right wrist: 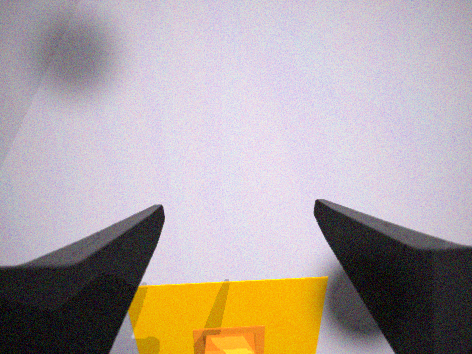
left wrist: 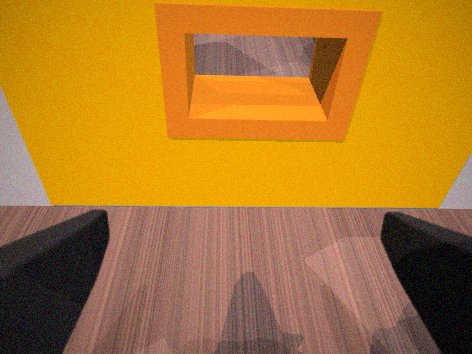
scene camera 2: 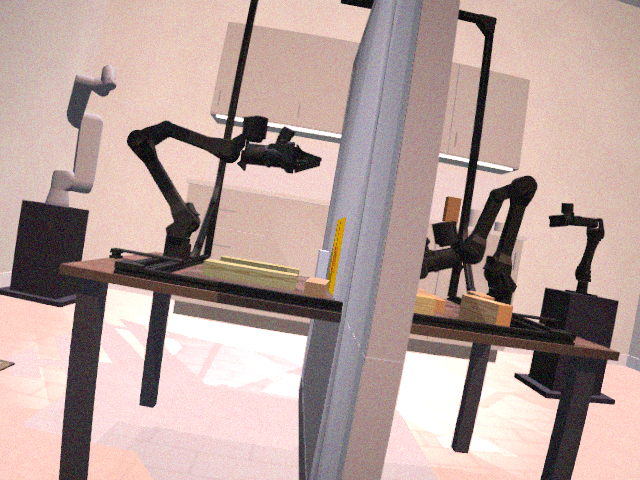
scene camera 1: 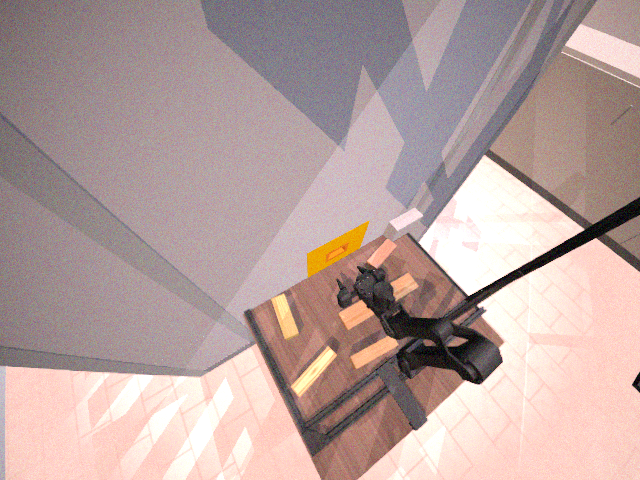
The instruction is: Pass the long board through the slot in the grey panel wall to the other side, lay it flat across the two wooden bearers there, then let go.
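Places are measured from the left arm's base along level axes (x up, y left, z back), in centimetres.
Where they show: left gripper, fingertip midpoint: [left wrist: 248, 224] [scene camera 1: 347, 272]; right gripper, fingertip midpoint: [right wrist: 240, 208] [scene camera 2: 320, 162]; left arm's base at its link origin: [scene camera 1: 405, 363]; right arm's base at its link origin: [scene camera 2: 174, 258].
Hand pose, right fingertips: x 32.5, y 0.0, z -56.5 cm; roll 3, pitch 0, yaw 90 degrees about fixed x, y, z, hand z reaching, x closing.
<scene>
Each offset is from my right fingertips to the centre of the thing. "spot": to the spot under its first point.
A grey panel wall [scene camera 1: 222, 170] [scene camera 2: 382, 155] [right wrist: 240, 125] has a yellow plate @(spot: dx -23.0, dy +7.8, dz +13.3 cm) [scene camera 1: 316, 260] [scene camera 2: 337, 253] [left wrist: 100, 100] around an orange-rimmed slot @(spot: dx -25.5, dy +3.1, dz +13.4 cm) [left wrist: 174, 80] [right wrist: 230, 330]. My left gripper [scene camera 1: 349, 274] [left wrist: 248, 224] is open and empty, facing the slot; the wall hides its fingers in scene camera 2. What looks like the long board @(spot: dx -31.1, dy +5.0, dz +35.0 cm) [scene camera 1: 355, 314] lies on the table behind and below it, its middle hidden by the gripper. Across the wall, two pale strips, seemingly the bearers @(dx -32.5, dy +8.8, dz -13.1 cm) [scene camera 2: 248, 274] @(dx -32.5, dy -15.1, dz -12.5 cm) [scene camera 2: 258, 263], lie side by side. My right gripper [scene camera 2: 319, 161] [right wrist: 240, 208] is open and empty, high above the table near the wall.
On the left arm's side lie two yellow pieces @(dx -31.9, dy +26.3, dz +22.6 cm) [scene camera 1: 284, 316] @(dx -31.2, dy +26.4, dz +42.3 cm) [scene camera 1: 313, 370], an orange-brown piece @(dx -31.2, dy +7.3, dz +47.8 cm) [scene camera 1: 373, 352] and a shorter one @(dx -31.9, dy -18.0, dz +21.4 cm) [scene camera 1: 382, 252]. A white block @(spot: dx -24.4, dy -33.6, dz +15.8 cm) [scene camera 1: 405, 219] stands by the wall. Across the wall, a small block @(dx -32.2, dy +23.3, dz +3.3 cm) [scene camera 2: 316, 286] lies near its foot. Dark rails edge the table.
</scene>
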